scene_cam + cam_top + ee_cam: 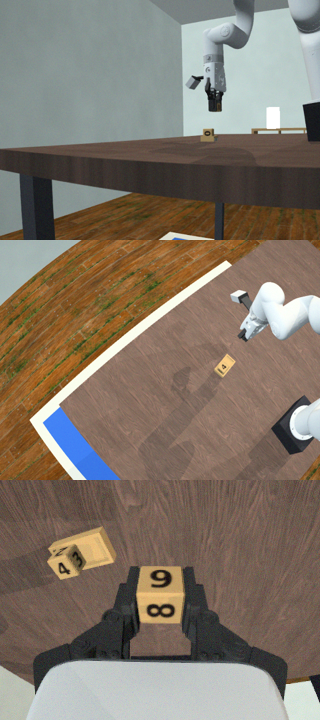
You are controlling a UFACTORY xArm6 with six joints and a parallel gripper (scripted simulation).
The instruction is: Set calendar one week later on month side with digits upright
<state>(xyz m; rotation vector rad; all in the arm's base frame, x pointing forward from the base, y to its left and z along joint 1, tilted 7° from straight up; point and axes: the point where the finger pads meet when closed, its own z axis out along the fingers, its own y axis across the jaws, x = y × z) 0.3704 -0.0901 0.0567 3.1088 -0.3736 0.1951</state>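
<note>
Now: hand 11 cm to the right of the tray and 11 cm above it. The rest, counted from my hand: wooden cube 1 cm below.
</note>
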